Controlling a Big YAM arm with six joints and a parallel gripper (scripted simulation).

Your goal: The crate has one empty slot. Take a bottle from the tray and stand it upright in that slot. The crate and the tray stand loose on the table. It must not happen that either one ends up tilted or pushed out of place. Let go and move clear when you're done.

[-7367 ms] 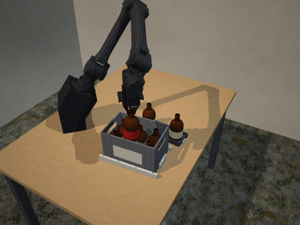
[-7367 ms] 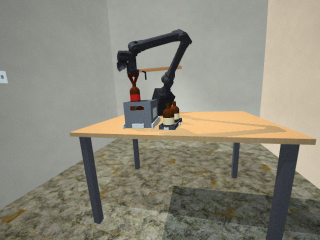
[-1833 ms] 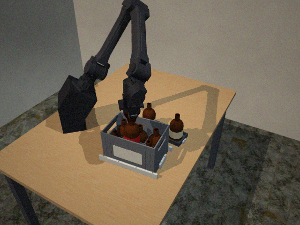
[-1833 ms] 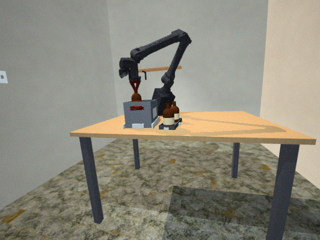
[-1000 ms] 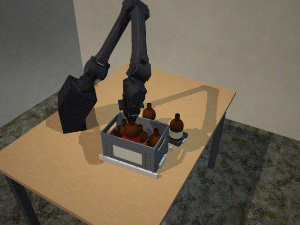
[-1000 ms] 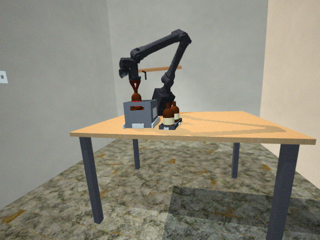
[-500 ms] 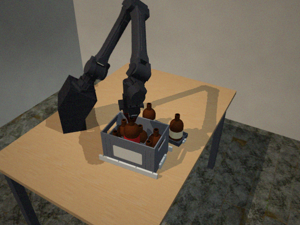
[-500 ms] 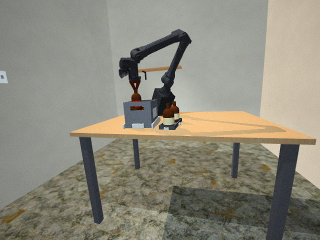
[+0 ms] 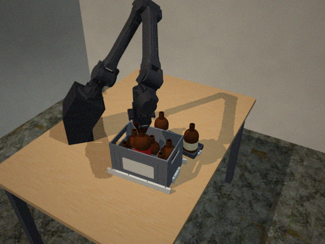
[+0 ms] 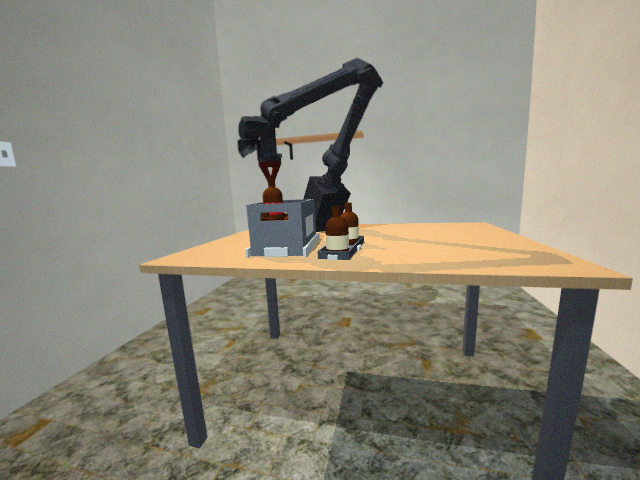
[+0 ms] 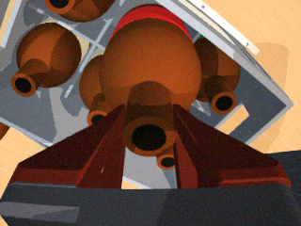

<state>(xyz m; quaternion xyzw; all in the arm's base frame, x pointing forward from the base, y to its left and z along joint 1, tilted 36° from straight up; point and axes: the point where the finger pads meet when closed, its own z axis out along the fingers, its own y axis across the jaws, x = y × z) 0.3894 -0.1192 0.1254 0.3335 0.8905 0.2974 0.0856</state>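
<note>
Right now my hand is 2 cm past the grey crate, 4 cm to the right of it and 17 cm above it. From my hand the other things lie so: dark tray: 4 cm behind, 26 cm to the left, 24 cm below.
</note>
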